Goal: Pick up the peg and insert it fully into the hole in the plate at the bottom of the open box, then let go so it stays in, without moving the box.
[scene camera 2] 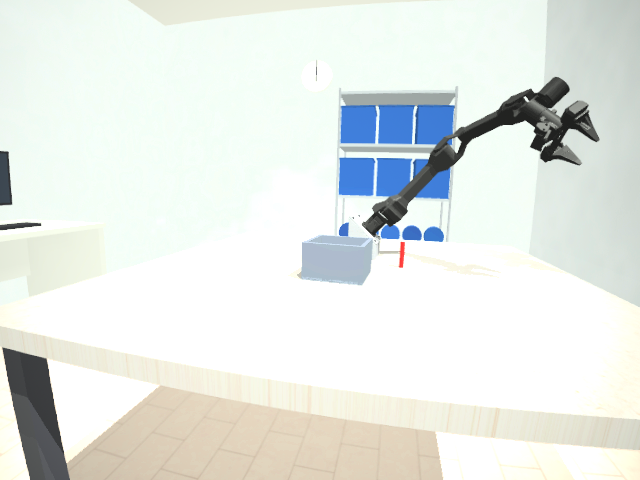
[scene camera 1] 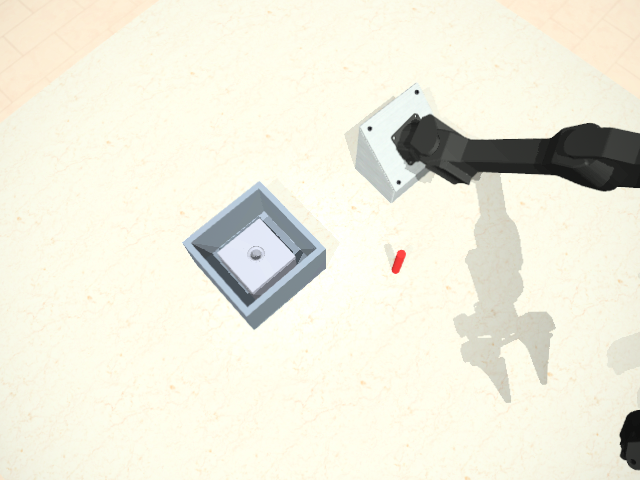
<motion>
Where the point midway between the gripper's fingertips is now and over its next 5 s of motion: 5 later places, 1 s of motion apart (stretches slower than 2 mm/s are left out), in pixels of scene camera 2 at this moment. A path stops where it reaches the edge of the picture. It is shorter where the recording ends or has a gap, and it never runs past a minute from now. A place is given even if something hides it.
The gripper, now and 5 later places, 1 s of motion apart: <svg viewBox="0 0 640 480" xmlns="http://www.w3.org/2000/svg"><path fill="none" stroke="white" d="M589 153L591 156L599 174L586 179L564 178L581 180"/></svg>
</motion>
